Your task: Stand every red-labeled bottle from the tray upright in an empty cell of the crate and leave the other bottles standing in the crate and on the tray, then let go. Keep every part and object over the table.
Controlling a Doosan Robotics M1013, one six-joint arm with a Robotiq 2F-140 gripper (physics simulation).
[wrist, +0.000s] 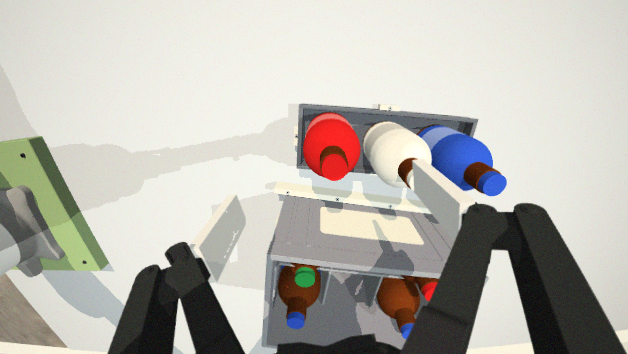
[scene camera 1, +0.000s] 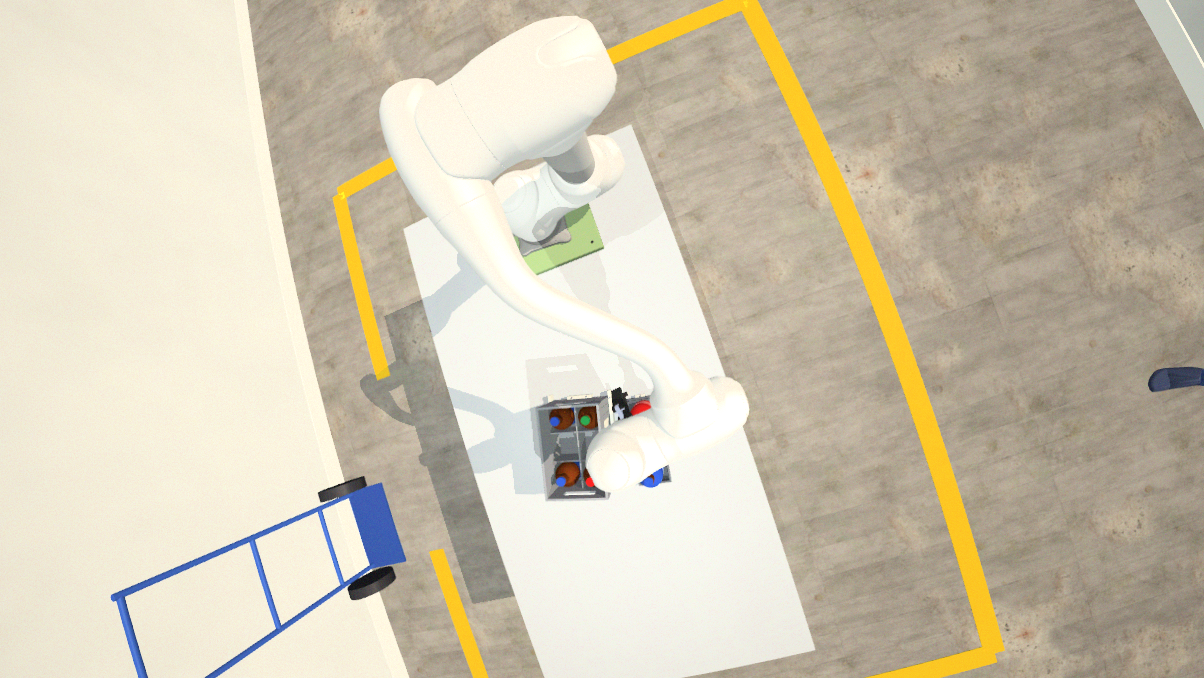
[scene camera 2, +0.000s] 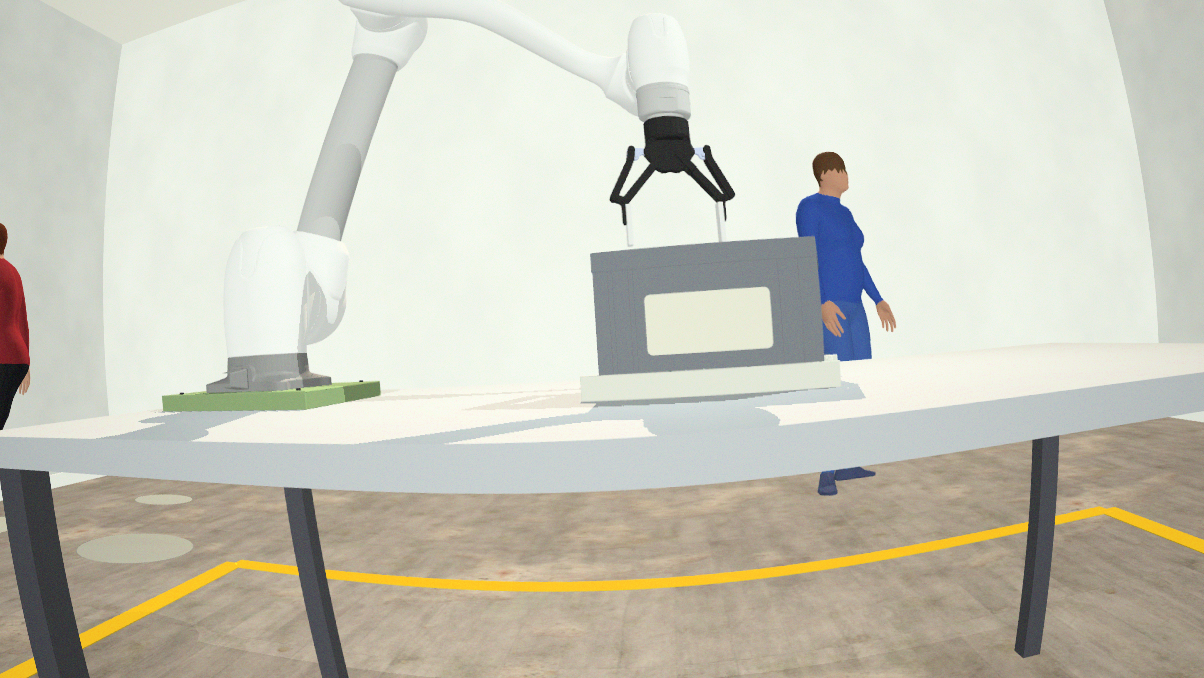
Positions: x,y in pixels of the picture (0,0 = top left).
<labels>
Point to a blue bottle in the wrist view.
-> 467,162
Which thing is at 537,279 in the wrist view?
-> My gripper.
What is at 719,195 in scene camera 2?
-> My gripper.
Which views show the white bottle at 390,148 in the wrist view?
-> The wrist view only.
</labels>
